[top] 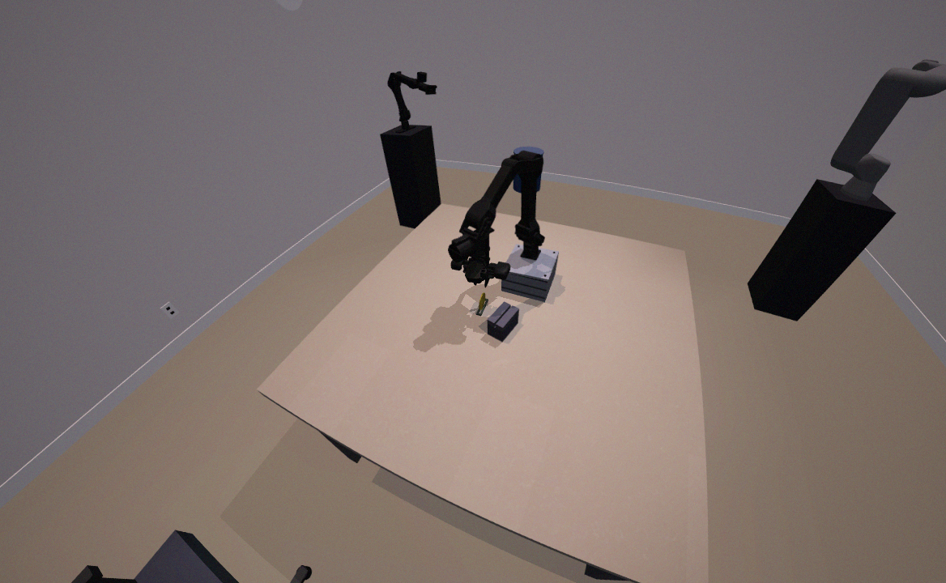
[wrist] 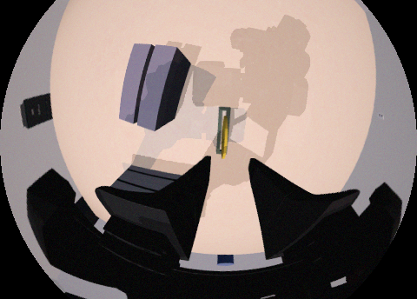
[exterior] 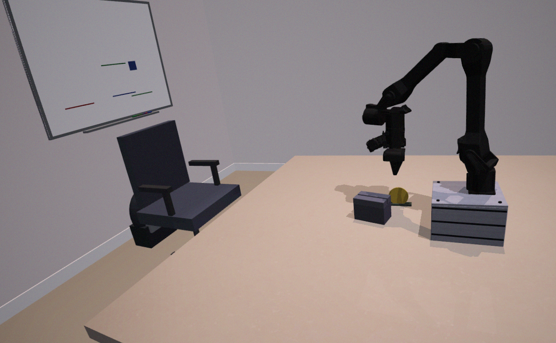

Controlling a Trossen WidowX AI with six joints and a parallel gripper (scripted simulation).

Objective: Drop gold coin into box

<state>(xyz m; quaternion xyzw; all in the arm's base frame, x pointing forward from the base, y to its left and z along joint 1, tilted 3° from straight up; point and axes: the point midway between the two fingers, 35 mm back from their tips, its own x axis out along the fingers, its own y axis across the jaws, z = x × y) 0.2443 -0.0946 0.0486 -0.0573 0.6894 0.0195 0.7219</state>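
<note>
Right now my gripper tip is 80 mm above the gold coin and 10 mm past it.
</note>
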